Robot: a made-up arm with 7 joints.
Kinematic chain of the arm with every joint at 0, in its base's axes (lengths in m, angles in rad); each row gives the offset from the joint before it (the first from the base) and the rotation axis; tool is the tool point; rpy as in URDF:
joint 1: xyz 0 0 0.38 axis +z
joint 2: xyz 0 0 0 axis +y
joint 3: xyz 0 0 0.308 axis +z
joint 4: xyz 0.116 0 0 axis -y
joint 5: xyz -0.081 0 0.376 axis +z
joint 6: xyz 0 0 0 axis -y
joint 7: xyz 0.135 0 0 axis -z
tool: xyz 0 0 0 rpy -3.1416 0 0
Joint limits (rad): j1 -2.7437..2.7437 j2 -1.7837..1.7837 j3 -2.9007..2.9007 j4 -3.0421..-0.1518 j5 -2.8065..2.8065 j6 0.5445..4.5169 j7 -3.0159..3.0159
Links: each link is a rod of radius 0.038 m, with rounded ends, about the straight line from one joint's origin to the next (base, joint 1, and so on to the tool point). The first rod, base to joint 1, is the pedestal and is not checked.
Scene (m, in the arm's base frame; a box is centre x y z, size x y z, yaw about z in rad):
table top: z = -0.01
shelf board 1: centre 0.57 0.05 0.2 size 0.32 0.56 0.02 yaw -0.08
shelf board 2: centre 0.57 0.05 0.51 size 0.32 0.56 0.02 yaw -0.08
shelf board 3: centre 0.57 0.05 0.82 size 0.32 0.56 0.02 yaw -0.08
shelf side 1: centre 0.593 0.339 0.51 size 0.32 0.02 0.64 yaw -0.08
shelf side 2: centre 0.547 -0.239 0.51 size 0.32 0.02 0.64 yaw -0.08
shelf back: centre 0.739 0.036 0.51 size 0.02 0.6 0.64 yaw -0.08
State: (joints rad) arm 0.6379 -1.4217 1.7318 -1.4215 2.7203 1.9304 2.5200
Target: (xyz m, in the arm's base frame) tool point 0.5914 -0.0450 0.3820
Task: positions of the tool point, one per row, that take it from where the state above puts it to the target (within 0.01 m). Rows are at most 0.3 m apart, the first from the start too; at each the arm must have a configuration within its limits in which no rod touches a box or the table.
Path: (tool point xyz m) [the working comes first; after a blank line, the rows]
Joints at the target: -1.8289 -1.4477 1.6147 -2.0735 2.7208 1.8348 2.5200
Straight joint move there: touches shelf side 1.

1: -0.5247 0.4494 0.3564
2: -0.2866 0.5679 0.3525
3: -0.0391 0.5740 0.3528
4: 0.1688 0.4806 0.3569
5: 0.3005 0.3207 0.3638
6: 0.3397 0.1384 0.3725
7: 0.2925 -0.0210 0.3820
8: 0.3975 -0.0195 0.3757
9: 0.4987 -0.0276 0.3756
10: 0.5914 -0.0450 0.3820

